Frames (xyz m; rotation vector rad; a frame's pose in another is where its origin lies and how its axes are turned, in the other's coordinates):
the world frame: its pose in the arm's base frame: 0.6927 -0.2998 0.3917 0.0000 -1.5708 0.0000
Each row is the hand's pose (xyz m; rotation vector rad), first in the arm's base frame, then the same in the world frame.
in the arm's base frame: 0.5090 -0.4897 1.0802 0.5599 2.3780 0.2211
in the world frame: 0.6885 -0.1899 0.1837 -0.5345 -2.2293 0.2319
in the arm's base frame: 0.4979 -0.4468 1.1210 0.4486 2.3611 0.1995
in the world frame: 0.7293 -0.1470 0.1948 -0.4503 -2.2805 0.1731
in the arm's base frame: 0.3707 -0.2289 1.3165 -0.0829 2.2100 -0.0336
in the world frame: 0.9248 0.0709 0.3220 0.0877 -2.4999 -0.0371
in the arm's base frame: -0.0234 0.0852 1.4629 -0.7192 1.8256 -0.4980
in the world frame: 1.0712 0.3850 0.7161 1.0267 -2.6070 -0.1866
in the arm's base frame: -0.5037 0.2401 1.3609 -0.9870 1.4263 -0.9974
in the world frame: 0.9692 0.5399 1.1964 1.8059 -2.4661 0.0095
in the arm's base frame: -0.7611 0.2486 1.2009 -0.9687 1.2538 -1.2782
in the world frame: 0.8092 0.5484 1.4538 -2.0855 2.3299 -0.2873
